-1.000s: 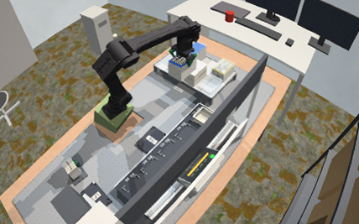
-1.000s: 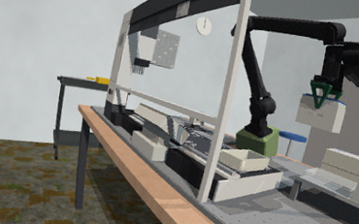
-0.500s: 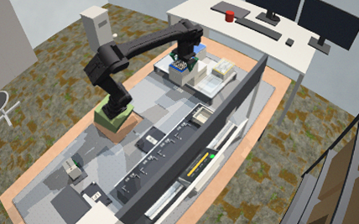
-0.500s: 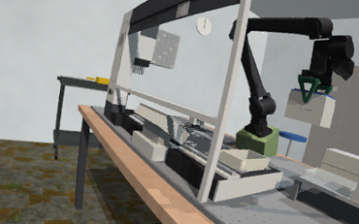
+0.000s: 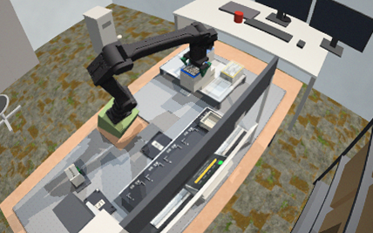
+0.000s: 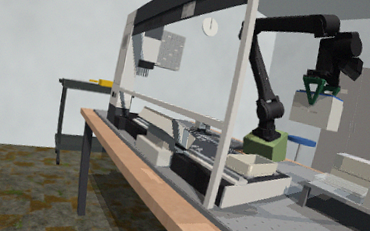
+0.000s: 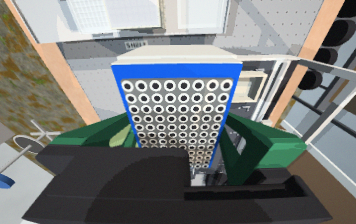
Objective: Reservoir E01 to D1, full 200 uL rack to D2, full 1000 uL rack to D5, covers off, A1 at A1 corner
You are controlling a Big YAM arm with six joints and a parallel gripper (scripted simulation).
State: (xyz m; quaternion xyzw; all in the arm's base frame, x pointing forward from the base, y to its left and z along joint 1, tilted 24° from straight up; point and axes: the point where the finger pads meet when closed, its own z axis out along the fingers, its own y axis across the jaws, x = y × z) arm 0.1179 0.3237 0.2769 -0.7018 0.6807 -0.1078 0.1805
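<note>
Now: hand 10 mm to the left of the blue tip rack and 10 mm short of it. From my hand the other things lie so: shelf label 270 mm below, 120 mm behind, 40 mm to the left; white sealed block 150 mm below, 140 mm to the left, 80 mm behind; grey shelf 210 mm below, 200 mm to the left, 140 mm behind.
</note>
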